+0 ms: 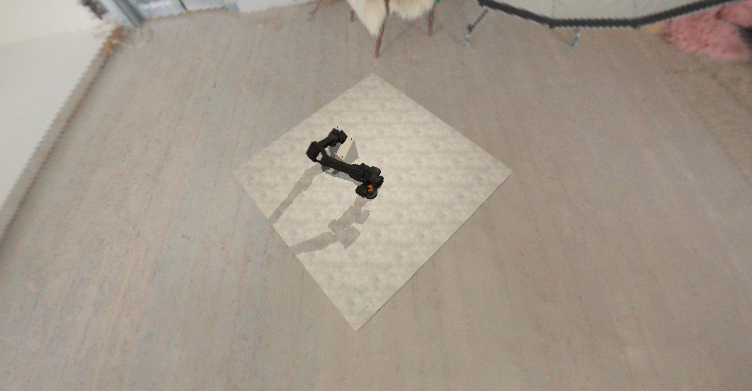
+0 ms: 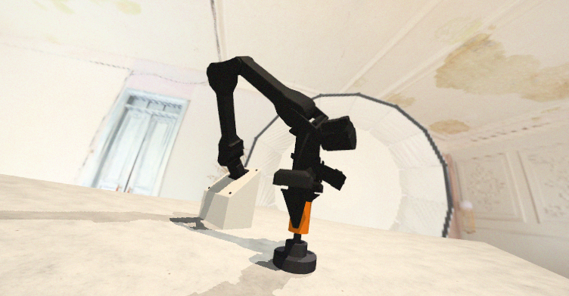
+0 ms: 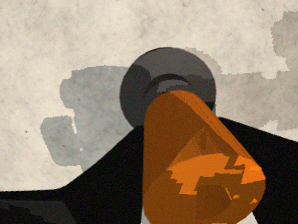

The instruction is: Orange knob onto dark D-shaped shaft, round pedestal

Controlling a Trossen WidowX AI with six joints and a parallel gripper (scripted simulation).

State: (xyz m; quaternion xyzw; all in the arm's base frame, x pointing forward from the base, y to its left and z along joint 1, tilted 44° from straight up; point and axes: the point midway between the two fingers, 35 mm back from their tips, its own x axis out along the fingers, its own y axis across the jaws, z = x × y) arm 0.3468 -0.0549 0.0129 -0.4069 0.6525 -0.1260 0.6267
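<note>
My gripper tip is now 20 mm below the orange knob. From my gripper tip the other things lie so: dark round pedestal (40 mm below).
</note>
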